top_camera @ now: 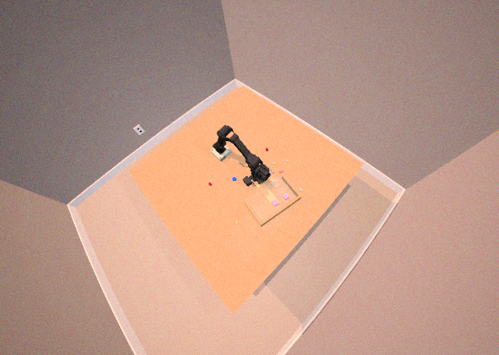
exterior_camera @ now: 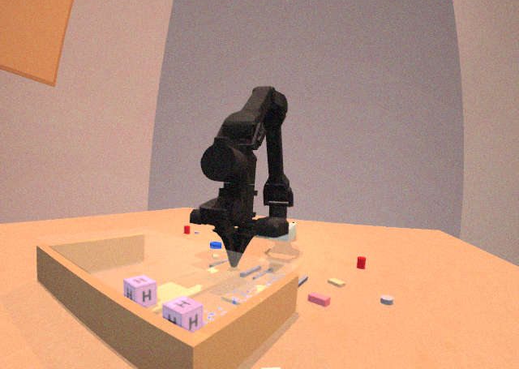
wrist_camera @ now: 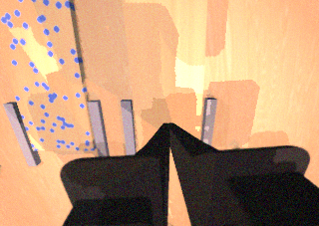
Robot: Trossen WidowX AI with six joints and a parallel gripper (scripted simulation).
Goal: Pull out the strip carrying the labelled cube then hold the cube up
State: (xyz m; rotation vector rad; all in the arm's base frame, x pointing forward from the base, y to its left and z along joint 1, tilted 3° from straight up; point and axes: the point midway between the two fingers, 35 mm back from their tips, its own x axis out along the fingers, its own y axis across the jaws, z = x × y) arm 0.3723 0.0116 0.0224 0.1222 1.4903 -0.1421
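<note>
My gripper tip is 100 mm short of the pale yellow strip and 20 mm to the left of it. Also, from my gripper tip: pink block (80 mm ahead, 170 mm to the left); blue disc (130 mm behind, 100 mm to the right); small tan block (50 mm behind, 60 mm to the right).
</note>
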